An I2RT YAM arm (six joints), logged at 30 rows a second.
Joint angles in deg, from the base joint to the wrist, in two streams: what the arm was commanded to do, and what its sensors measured. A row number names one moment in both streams.
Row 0, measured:
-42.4, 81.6, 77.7, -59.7, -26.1, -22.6
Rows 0 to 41, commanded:
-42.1, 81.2, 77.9, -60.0, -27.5, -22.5
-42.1, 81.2, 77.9, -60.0, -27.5, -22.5
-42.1, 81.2, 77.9, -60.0, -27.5, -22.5
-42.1, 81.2, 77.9, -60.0, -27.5, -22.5
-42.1, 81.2, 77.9, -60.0, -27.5, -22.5
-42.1, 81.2, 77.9, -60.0, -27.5, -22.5
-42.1, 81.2, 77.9, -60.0, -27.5, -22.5
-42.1, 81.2, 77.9, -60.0, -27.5, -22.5
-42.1, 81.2, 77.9, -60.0, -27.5, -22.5
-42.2, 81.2, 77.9, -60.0, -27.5, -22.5
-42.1, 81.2, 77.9, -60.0, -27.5, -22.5
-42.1, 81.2, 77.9, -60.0, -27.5, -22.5
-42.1, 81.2, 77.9, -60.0, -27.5, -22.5
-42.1, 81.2, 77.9, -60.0, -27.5, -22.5
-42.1, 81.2, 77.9, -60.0, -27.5, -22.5
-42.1, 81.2, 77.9, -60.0, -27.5, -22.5
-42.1, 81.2, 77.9, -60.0, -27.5, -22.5
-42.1, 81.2, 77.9, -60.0, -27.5, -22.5
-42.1, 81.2, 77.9, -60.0, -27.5, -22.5
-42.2, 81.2, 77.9, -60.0, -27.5, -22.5
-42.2, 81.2, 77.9, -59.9, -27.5, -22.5
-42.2, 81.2, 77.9, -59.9, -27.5, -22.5
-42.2, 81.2, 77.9, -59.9, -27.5, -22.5
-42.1, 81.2, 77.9, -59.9, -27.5, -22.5
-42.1, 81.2, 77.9, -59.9, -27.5, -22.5
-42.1, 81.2, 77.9, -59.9, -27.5, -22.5
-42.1, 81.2, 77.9, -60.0, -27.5, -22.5
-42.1, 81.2, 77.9, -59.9, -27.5, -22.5
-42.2, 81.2, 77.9, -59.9, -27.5, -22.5
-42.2, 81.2, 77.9, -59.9, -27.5, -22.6
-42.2, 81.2, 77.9, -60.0, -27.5, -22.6
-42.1, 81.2, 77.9, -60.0, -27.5, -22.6
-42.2, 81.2, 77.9, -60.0, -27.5, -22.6
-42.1, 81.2, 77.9, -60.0, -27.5, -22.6
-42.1, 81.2, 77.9, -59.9, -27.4, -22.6
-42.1, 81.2, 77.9, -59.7, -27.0, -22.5
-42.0, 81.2, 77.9, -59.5, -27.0, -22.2
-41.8, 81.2, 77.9, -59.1, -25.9, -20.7
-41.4, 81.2, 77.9, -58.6, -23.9, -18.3
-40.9, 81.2, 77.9, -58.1, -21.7, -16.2
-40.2, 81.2, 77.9, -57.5, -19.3, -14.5
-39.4, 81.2, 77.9, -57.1, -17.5, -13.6
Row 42, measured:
-41.6, 81.6, 77.7, -58.0, -23.7, -19.7
